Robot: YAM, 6 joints.
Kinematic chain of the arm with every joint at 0, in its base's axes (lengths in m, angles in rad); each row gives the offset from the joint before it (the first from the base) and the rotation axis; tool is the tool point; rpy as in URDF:
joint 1: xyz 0 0 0.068 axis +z
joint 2: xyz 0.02 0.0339 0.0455 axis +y
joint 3: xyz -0.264 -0.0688 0 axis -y
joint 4: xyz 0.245 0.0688 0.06 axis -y
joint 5: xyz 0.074 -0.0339 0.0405 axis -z
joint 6: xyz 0.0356 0 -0.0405 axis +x
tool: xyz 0 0 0 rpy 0 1.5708 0
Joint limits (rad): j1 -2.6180..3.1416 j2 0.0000..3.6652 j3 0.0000..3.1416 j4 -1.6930..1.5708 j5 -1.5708..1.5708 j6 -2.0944..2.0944
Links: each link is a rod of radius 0.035 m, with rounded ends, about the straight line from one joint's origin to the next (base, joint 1, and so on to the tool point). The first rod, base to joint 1, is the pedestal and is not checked.
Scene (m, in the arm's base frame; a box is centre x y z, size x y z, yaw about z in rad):
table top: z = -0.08
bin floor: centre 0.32 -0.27 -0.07 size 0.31 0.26 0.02 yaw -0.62
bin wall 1: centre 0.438 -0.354 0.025 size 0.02 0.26 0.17 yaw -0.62
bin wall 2: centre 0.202 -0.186 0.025 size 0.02 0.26 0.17 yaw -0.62
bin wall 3: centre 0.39 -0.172 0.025 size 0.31 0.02 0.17 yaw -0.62
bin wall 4: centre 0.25 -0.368 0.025 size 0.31 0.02 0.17 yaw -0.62
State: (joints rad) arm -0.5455 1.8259 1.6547 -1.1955 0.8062 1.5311
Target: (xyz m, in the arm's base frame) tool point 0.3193 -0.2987 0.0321
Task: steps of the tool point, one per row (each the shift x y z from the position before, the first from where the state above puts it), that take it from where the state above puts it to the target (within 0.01 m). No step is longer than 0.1 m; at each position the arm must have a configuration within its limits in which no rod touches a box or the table.
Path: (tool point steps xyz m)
1: 0.0265 -0.0393 -0.0770
2: 0.0089 -0.0315 -0.0873
3: -0.0090 -0.0201 -0.0933

